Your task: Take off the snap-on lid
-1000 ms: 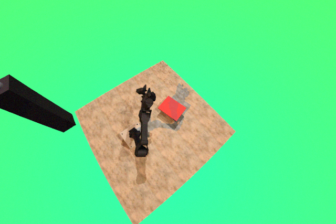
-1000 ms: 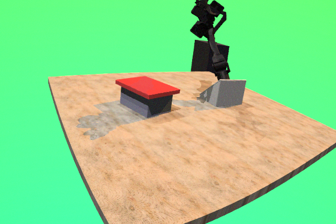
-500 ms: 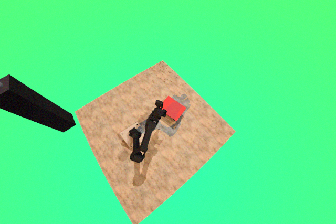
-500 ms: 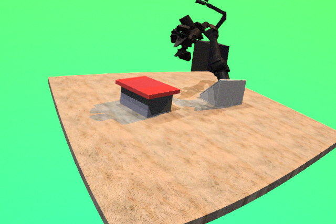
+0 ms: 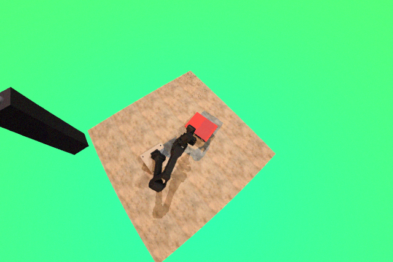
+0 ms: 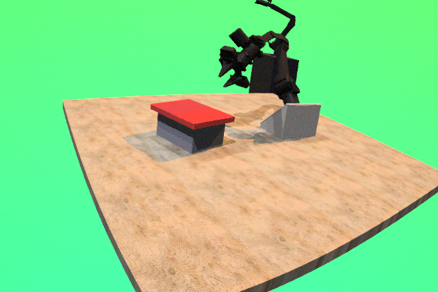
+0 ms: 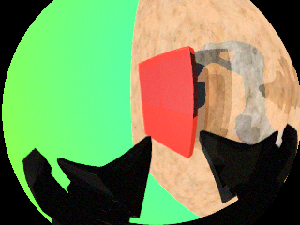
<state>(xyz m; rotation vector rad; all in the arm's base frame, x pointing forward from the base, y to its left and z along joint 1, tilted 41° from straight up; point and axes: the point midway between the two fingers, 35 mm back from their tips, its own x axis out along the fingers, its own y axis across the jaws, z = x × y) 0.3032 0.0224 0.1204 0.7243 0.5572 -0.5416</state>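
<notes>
My gripper tip is 120 mm short of the flat red lid, 100 mm above it and 30 mm to the right of it. The rest, counted from my gripper tip: grey storage box 150 mm below, 120 mm ahead, 30 mm to the left.
</notes>
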